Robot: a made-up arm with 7 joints.
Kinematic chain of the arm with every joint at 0, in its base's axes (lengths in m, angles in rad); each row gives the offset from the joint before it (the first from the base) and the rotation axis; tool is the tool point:
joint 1: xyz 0 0 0.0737 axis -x
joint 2: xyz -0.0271 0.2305 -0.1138 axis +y
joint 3: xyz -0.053 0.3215 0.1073 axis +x
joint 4: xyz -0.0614 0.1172 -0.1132 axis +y
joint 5: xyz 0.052 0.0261 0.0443 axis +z
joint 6: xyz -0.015 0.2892 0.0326 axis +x
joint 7: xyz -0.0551 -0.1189 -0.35 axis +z
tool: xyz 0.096 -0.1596 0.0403
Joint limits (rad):
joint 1: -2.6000..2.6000
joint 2: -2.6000..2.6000
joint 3: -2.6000..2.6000
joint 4: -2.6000..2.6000
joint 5: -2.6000..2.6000
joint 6: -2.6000..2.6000
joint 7: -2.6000..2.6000
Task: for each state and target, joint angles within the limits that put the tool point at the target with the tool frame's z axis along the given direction. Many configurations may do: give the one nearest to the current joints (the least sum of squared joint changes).
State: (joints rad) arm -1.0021 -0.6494 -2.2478 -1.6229 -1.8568 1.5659 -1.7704
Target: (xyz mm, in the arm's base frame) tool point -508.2 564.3 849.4 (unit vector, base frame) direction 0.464 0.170 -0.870
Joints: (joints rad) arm -0.9340 -0.3245 -1.7231 -2.2797 -2.6000 1.4368 -2.0713
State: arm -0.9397 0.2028 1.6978 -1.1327 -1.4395 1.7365 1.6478
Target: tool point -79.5 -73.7 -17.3 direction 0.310 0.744 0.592
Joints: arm -0.5739 0.2767 2.3594 -1.2809 -0.8920 2.0798 1.0938
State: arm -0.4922 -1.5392 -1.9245 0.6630 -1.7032 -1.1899 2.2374
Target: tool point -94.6 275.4 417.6 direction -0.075 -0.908 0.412
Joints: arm -1.3425 -1.4577 -1.9026 0.0995 -1.8178 -1.3490 1.8984
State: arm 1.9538 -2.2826 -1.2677 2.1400 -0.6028 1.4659 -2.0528
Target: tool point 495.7 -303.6 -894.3 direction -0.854 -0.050 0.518
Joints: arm 1.9110 -2.3126 -0.8185 2.0566 -0.3836 1.2878 -2.0572
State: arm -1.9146 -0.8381 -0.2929 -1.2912 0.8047 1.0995 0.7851
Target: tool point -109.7 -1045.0 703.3 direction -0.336 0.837 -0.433
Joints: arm -2.5600 -0.7234 0.5285 -1.1595 0.5241 1.0117 0.8792
